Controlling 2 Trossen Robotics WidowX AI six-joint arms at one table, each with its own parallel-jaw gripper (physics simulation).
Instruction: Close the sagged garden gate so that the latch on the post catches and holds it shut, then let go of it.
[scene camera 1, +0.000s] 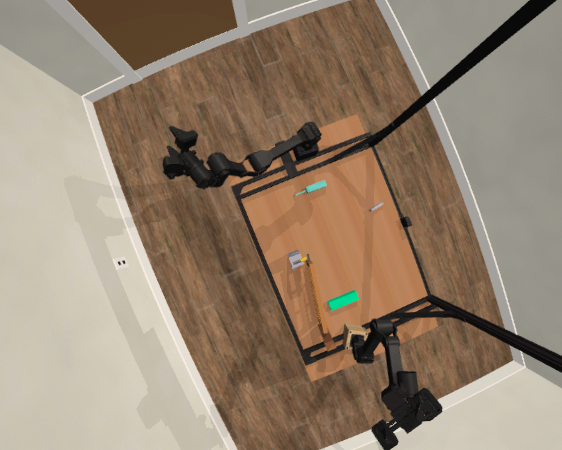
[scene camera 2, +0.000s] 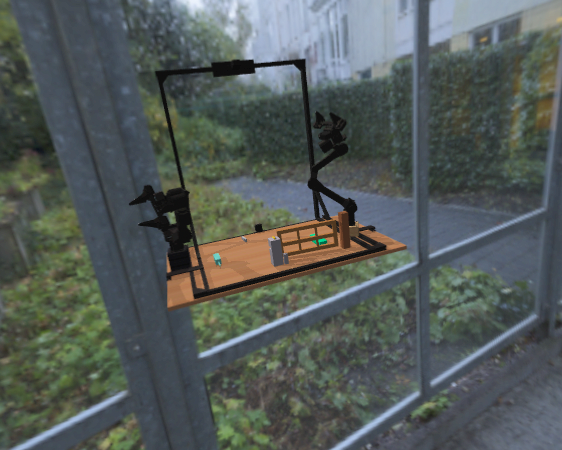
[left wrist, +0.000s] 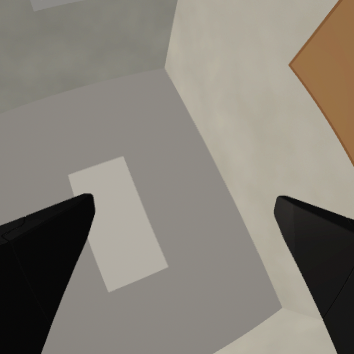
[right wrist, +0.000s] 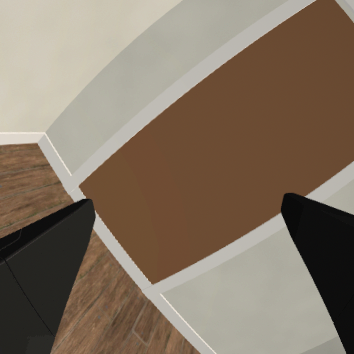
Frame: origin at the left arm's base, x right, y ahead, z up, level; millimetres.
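Seen in the pictures: left gripper, fingertip midpoint: (scene camera 1: 401, 430) (scene camera 2: 322, 112) (left wrist: 186, 204); right gripper, fingertip midpoint: (scene camera 1: 168, 136) (scene camera 2: 133, 214) (right wrist: 189, 205); left arm's base at its link origin: (scene camera 1: 356, 340) (scene camera 2: 349, 224); right arm's base at its link origin: (scene camera 1: 305, 142) (scene camera 2: 177, 249).
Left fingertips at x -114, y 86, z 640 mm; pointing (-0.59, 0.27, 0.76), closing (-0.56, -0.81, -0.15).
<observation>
Pixels of each thing's top centre, then the offset from my left fingertips to it. "*": a spot on its surface instead.
- brown post at a spot on its surface: (scene camera 1: 328, 342) * dz -519, dx -60, dy -53 mm
- grey latch post at a spot on its surface: (scene camera 1: 295, 259) * dz -579, dx -255, dy +279 mm
- small yellow piece at a spot on its surface: (scene camera 1: 304, 259) * dz -582, dx -215, dy +284 mm
- green block at its top centre: (scene camera 1: 343, 301) (scene camera 2: 318, 237) dz -684, dx +27, dy +92 mm
- teal tool at its top centre: (scene camera 1: 310, 188) (scene camera 2: 217, 258) dz -688, dx -224, dy +618 mm
- small grey rod at its top centre: (scene camera 1: 377, 206) (scene camera 2: 243, 237) dz -699, dx +126, dy +585 mm
The orange-brown barred gate (scene camera 1: 317, 300) (scene camera 2: 299, 240) stands upright between the brown post (scene camera 1: 328, 342) (scene camera 2: 343, 230) and the grey latch post (scene camera 1: 295, 259) (scene camera 2: 275, 252). Its free end is close beside the grey post, where a small yellow piece (scene camera 1: 304, 259) (scene camera 2: 273, 238) shows. Whether the latch has caught is too small to tell. My left gripper (scene camera 1: 407, 422) (scene camera 2: 330, 117) (left wrist: 186, 204) is open and empty, high and well away from the gate. My right gripper (scene camera 1: 172, 147) (scene camera 2: 135, 214) (right wrist: 189, 205) is open and empty, beyond the table's edge.
A green block (scene camera 1: 343, 300) (scene camera 2: 319, 240) lies beside the gate. A teal tool (scene camera 1: 316, 186) (scene camera 2: 217, 259) and a small grey rod (scene camera 1: 376, 206) (scene camera 2: 244, 239) lie on the table. A pale wooden piece (scene camera 1: 354, 334) (scene camera 2: 354, 231) is near the left arm's base. Black frame bars edge the table.
</observation>
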